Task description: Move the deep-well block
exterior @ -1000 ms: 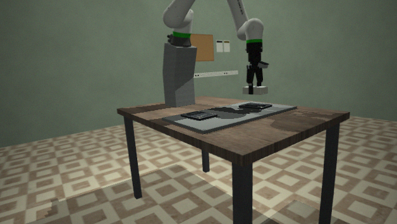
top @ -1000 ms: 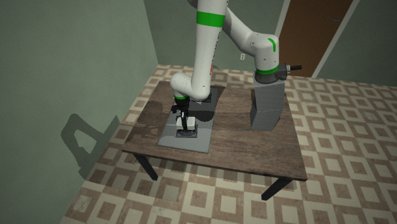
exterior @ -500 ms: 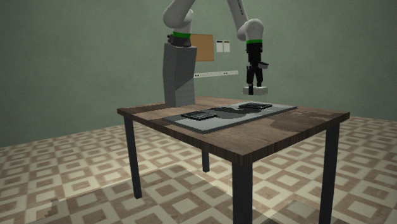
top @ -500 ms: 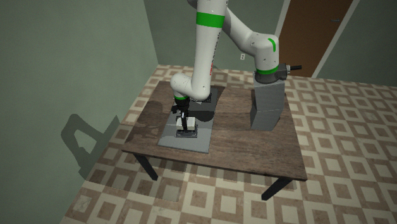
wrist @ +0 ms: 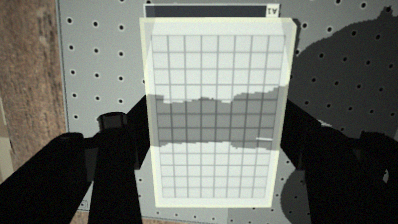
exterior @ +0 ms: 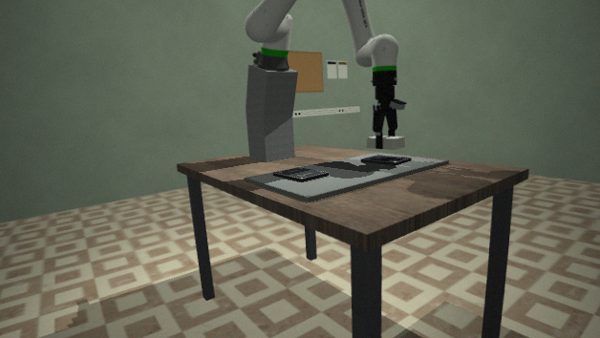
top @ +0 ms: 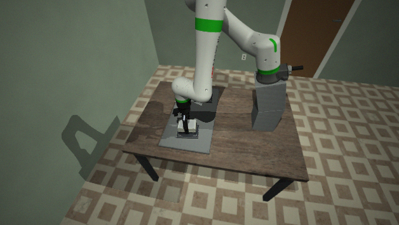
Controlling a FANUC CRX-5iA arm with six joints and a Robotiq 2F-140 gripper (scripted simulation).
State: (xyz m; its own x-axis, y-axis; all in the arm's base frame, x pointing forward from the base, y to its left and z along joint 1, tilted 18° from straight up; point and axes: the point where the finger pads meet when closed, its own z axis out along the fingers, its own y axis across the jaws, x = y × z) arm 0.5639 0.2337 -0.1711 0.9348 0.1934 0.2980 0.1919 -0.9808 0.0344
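My hand is 8 cm above the plate nest. From my hand the other things lie so: white 96-well deep-well block (1 cm below).
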